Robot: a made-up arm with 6 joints.
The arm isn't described. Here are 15 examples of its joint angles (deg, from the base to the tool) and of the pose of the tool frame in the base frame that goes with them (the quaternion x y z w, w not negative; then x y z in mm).
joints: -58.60 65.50 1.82 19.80 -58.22 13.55
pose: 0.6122 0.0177 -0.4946 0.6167 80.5 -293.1 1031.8
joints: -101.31 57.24 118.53 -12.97 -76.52 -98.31
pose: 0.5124 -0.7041 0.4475 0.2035 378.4 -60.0 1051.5
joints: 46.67 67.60 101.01 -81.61 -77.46 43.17
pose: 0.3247 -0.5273 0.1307 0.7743 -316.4 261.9 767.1
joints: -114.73 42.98 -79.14 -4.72 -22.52 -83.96
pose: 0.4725 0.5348 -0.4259 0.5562 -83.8 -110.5 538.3
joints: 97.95 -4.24 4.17 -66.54 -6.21 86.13
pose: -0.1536 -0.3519 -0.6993 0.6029 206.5 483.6 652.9
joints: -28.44 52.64 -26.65 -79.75 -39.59 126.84
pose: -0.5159 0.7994 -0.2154 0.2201 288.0 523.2 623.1
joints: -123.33 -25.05 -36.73 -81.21 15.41 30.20
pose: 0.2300 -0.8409 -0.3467 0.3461 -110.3 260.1 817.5
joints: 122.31 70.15 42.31 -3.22 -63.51 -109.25
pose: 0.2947 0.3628 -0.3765 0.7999 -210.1 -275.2 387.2
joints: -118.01 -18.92 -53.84 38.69 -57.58 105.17
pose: -0.5679 0.4129 -0.6716 0.2366 657.1 470.8 455.6
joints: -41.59 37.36 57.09 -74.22 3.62 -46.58
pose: 0.1087 0.3025 0.7825 0.5333 121.3 356.1 638.8
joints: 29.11 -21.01 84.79 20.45 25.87 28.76
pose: -0.4237 -0.7427 0.4108 0.3165 -259.6 -7.3 573.5
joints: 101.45 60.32 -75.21 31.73 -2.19 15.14
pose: 0.4835 -0.4837 0.0335 0.7288 -238.9 -211.9 636.7
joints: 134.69 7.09 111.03 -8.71 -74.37 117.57
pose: 0.0112 -0.9284 0.1066 0.3558 305.0 -42.2 63.8
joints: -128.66 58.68 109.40 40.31 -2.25 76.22
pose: 0.2869 0.0888 -0.5184 0.8006 -5.5 -54.4 1133.8
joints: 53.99 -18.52 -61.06 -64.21 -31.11 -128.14
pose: 0.3329 -0.3893 0.6016 0.6129 450.1 28.7 539.8
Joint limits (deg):
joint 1: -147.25..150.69
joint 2: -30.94..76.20
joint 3: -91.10..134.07
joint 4: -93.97..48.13
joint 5: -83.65..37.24
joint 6: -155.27..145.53
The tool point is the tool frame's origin. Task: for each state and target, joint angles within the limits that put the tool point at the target. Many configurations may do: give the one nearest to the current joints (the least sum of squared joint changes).
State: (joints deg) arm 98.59 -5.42 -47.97 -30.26 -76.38 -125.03
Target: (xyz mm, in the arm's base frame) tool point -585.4 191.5 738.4
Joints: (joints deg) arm 90.97 -18.71 -34.95 19.87 -77.71 -151.42
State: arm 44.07 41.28 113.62 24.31 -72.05 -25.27
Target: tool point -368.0 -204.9 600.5
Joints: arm 46.83 23.73 99.68 25.30 -69.20 -68.08
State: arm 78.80 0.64 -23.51 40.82 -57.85 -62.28
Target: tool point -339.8 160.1 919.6
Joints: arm 55.35 -12.31 -27.41 23.06 -52.40 -70.20
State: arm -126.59 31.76 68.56 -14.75 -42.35 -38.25
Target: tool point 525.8 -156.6 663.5
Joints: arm -135.68 30.29 64.83 24.88 -53.75 -76.85
